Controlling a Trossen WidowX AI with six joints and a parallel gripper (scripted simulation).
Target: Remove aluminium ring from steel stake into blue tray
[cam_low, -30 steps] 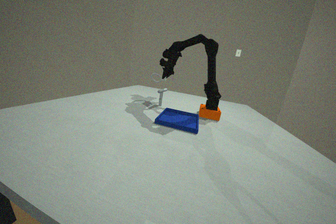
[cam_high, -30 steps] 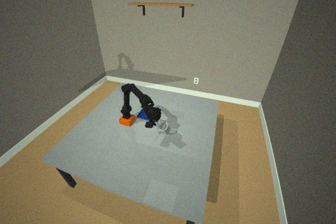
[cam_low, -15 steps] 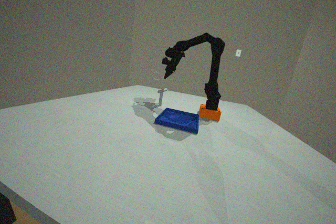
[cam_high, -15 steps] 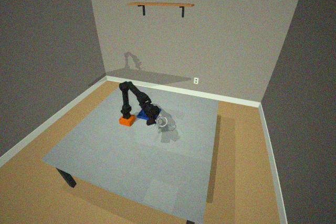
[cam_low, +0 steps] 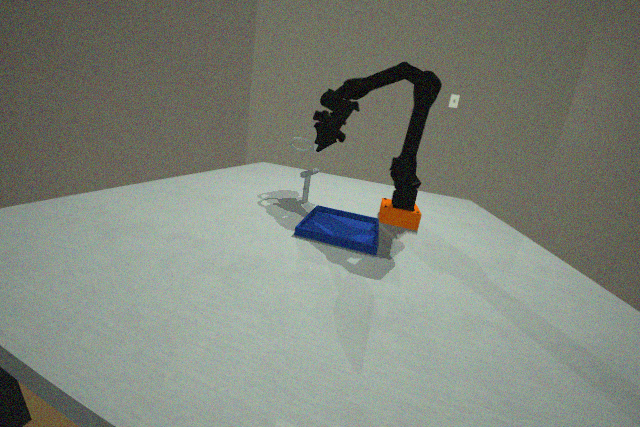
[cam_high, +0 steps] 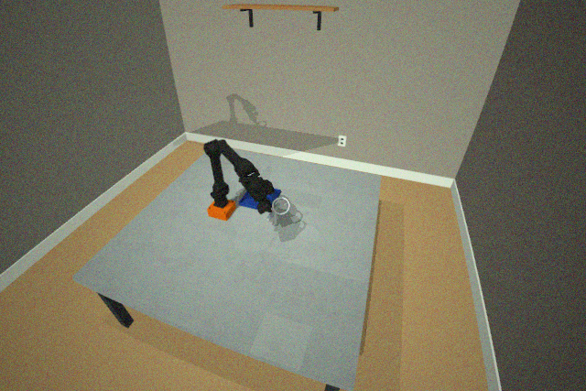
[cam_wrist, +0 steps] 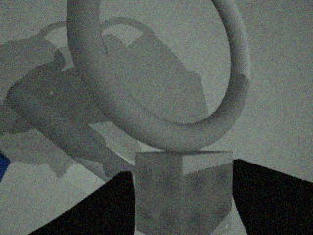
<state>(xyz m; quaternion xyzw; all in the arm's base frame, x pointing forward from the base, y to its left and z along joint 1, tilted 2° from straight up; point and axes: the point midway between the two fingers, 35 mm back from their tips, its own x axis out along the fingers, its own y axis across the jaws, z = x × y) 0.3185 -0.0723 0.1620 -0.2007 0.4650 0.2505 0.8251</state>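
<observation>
The aluminium ring is 4 cm ahead of my gripper tip, 2 cm to the left of it and 1 cm above it. Also, from my gripper tip: blue tray (18 cm behind, 24 cm to the left, 17 cm below).
</observation>
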